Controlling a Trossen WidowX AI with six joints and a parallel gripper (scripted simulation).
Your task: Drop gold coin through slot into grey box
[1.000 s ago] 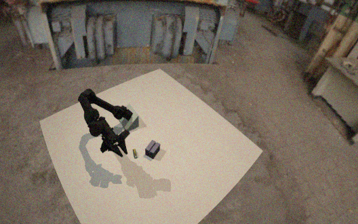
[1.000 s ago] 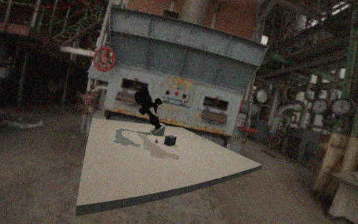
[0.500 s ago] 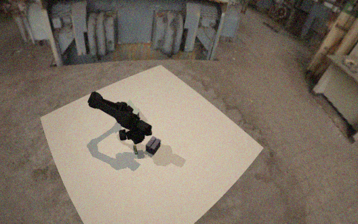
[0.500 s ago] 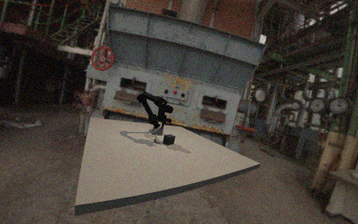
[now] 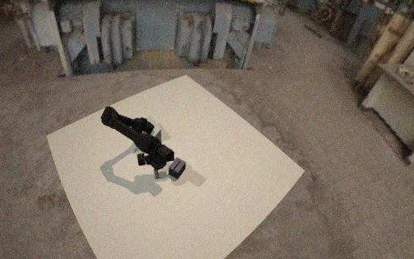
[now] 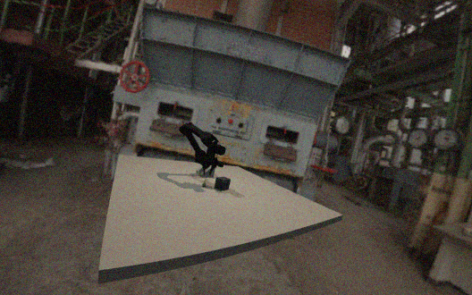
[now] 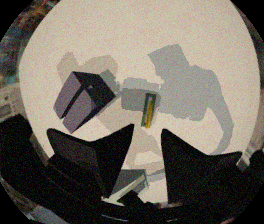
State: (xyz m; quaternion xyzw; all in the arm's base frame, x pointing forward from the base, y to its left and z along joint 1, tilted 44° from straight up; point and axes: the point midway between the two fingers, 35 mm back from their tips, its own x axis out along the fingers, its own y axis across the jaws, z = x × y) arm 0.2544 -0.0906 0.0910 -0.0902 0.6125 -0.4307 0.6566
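Now: the gold coin 5 cm below my gripper tip.
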